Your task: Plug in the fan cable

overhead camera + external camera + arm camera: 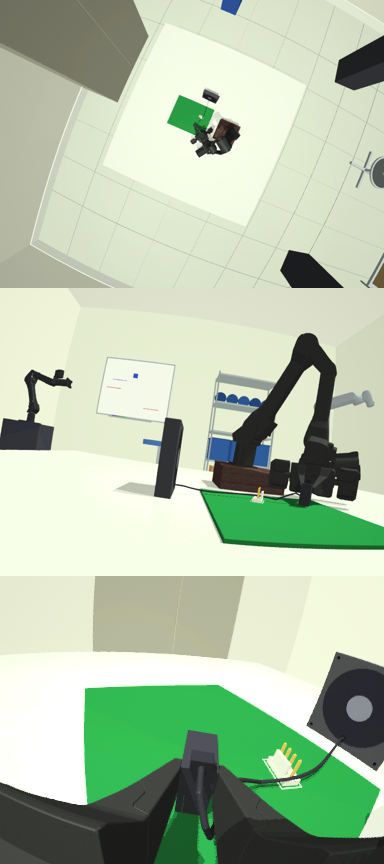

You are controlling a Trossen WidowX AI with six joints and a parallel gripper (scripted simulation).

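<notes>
Now: gripper tip 10 mm above the black plug. Also, from my gripper tip: green board 70 mm to the right, 60 mm ahead, 50 mm below; white four-pin fan header 90 mm to the right, 30 mm below, 20 mm behind; black fan 240 mm to the right, 40 mm behind, 30 mm above.
</notes>
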